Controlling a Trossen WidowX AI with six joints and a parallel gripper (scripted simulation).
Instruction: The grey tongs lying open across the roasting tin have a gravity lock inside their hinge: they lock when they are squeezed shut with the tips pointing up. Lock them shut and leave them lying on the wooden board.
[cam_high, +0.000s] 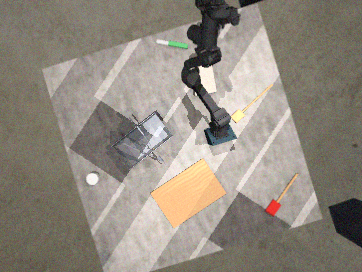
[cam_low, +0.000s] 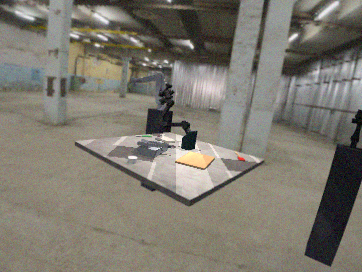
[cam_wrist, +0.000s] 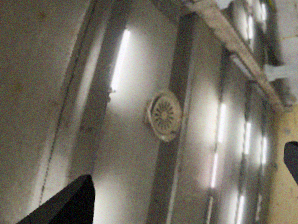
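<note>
Right now my gripper tip is 46 cm short of the grey roasting tin, 38 cm to the right of it and 57 cm above it. The rest, counted from my gripper tip: pad (2 cm ahead, 15 cm to the left, 59 cm below); wooden board (31 cm ahead, 74 cm to the left, 60 cm below); white puck (79 cm ahead, 49 cm to the left, 59 cm below).
</note>
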